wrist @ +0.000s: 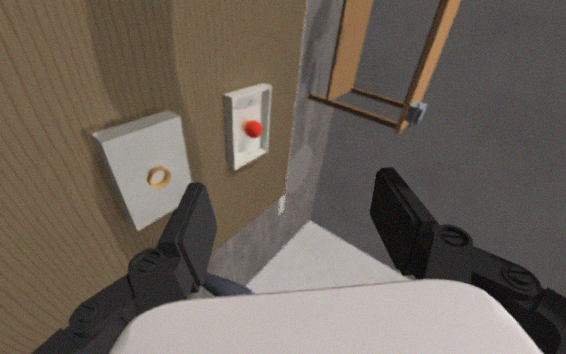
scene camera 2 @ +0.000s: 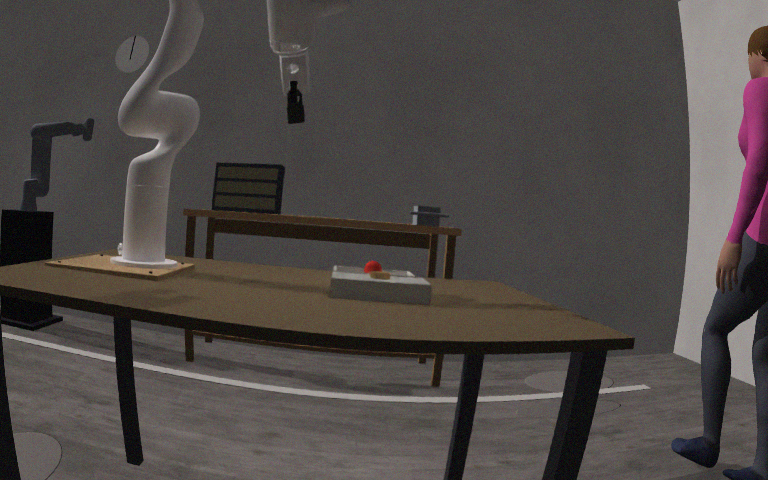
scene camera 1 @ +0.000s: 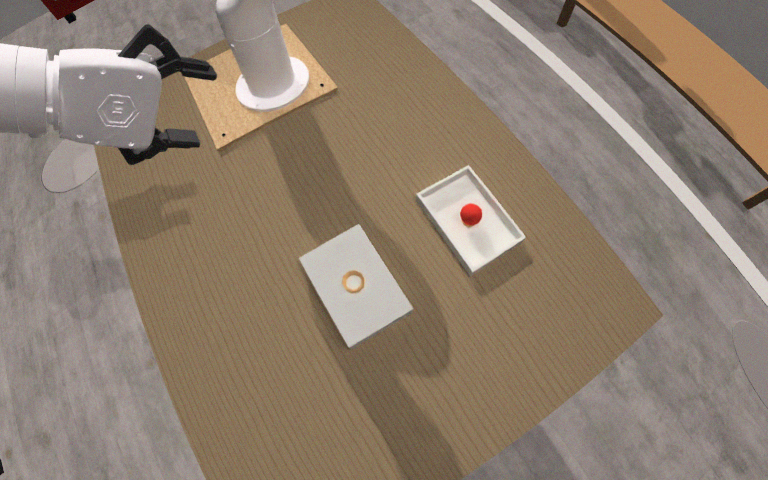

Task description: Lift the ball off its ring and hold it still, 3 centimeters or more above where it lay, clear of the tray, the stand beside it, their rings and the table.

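Observation:
A red ball rests on its ring, mostly hidden under it, inside the white walled tray. Beside the tray is the light grey stand, a flat block with an orange ring on top. My gripper is wide open with nothing between its fingers. It is high above the table and well away from the ball, toward the arm's base side in the first scene view.
The wooden table carries the tray and stand. The arm's white base stands on a wooden board. A bench stands beyond the table, and a person in pink stands at the right.

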